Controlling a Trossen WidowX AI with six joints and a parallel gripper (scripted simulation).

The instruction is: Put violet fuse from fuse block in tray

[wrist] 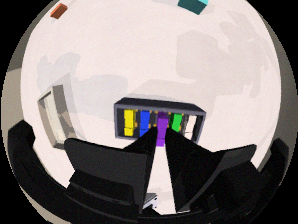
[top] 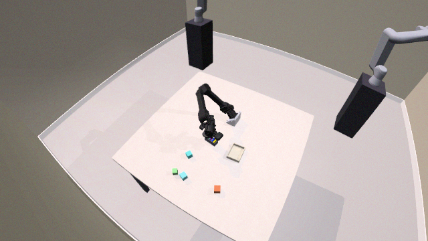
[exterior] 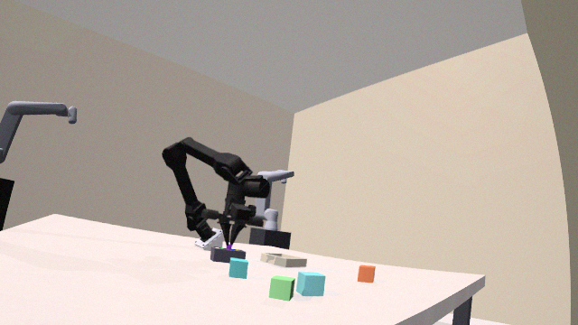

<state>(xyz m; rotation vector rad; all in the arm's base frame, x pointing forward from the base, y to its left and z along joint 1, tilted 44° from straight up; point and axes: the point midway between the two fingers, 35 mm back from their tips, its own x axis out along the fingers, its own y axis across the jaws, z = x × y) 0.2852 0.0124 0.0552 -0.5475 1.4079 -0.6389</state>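
My gripper tip is 20 mm to the right of the blue fuse and 30 mm above it. From my gripper tip the other things lie so: yellow fuse: 30 mm to the left, 30 mm below; violet fuse: 10 mm below; green fuse: 20 mm to the right, 30 mm below.
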